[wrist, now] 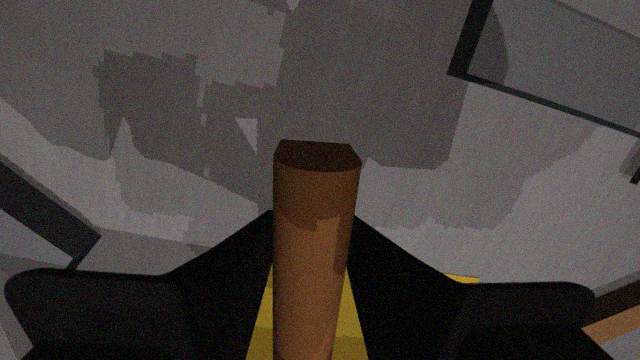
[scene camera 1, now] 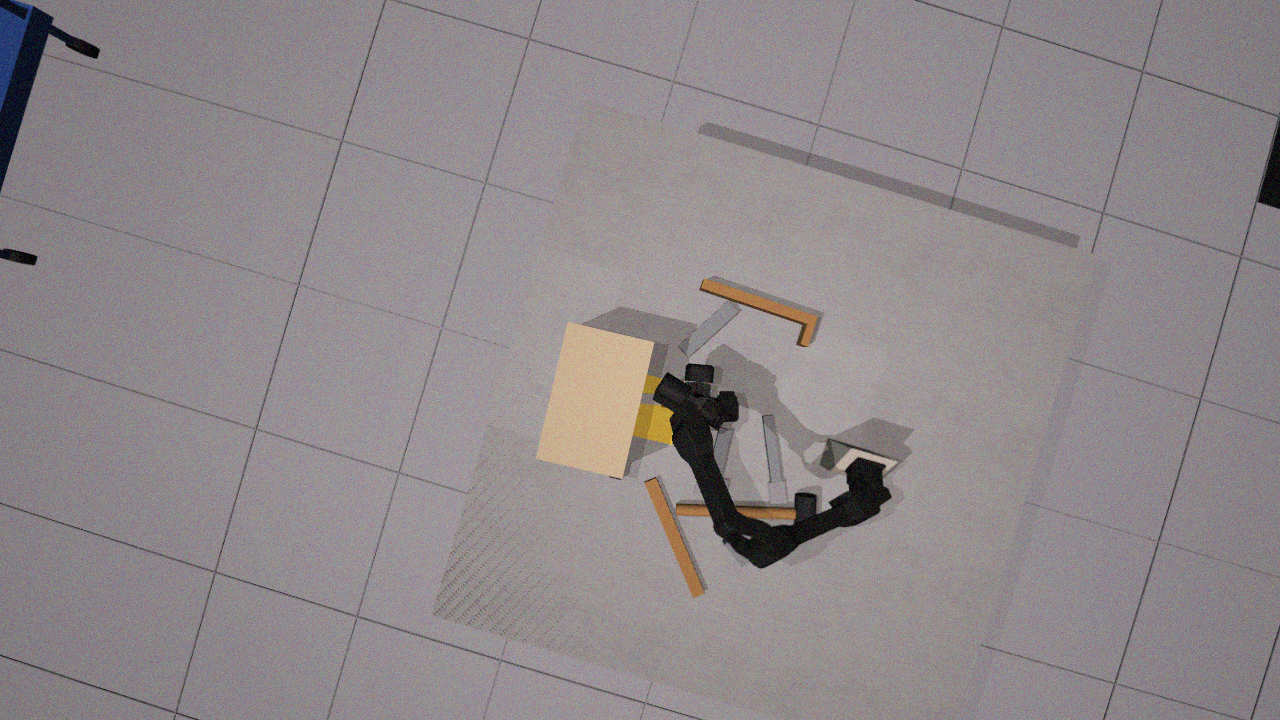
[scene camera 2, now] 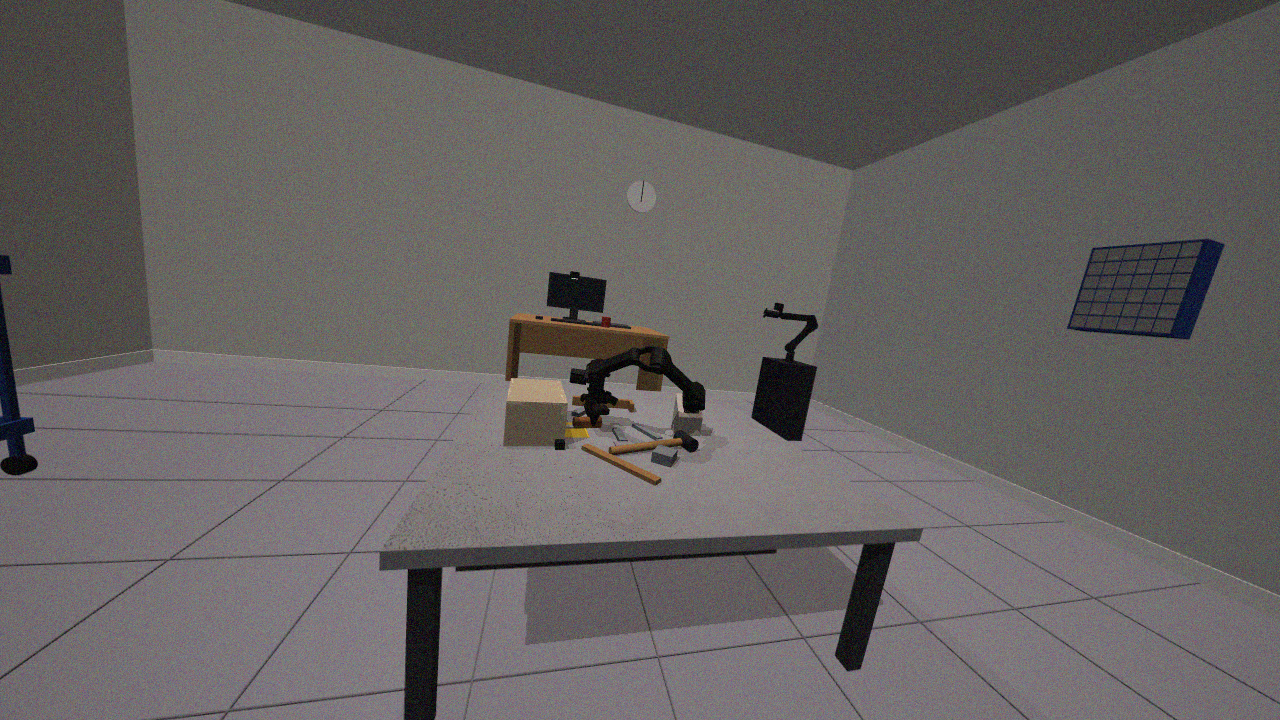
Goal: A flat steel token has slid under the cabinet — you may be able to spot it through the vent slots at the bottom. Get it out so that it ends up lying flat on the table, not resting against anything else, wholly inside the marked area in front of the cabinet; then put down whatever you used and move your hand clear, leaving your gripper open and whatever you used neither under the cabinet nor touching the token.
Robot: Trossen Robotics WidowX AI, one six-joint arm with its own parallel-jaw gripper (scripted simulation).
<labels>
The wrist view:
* my gripper
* flat-bladed tool: held by my gripper
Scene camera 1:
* my gripper
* wooden stick
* l-shaped wooden piece
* hammer
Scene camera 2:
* my gripper
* wooden stick
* hammer
</labels>
